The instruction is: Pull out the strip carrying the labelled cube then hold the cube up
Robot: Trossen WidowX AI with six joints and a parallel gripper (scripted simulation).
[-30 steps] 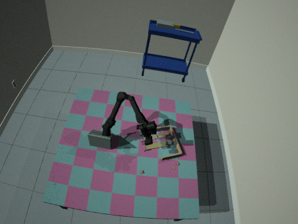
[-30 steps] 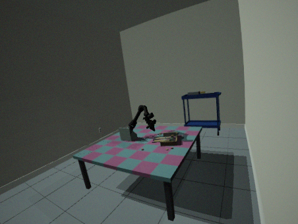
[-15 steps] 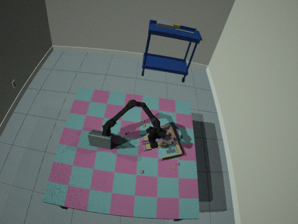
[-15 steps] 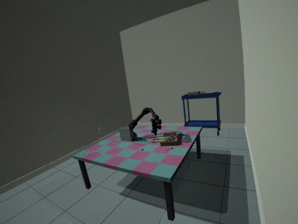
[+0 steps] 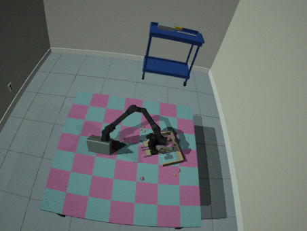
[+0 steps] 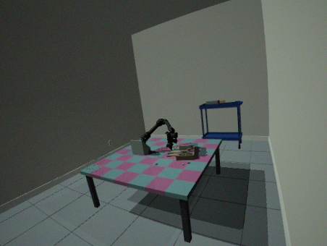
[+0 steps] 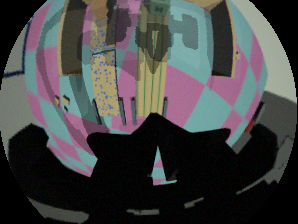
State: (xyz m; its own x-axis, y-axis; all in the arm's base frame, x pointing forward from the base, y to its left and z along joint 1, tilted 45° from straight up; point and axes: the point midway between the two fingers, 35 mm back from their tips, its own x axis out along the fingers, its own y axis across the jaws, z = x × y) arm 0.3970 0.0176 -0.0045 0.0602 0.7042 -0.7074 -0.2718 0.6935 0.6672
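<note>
My gripper tip is now 19 cm short of the labelled cube, 5 cm to the right of it and 4 cm above it.
</note>
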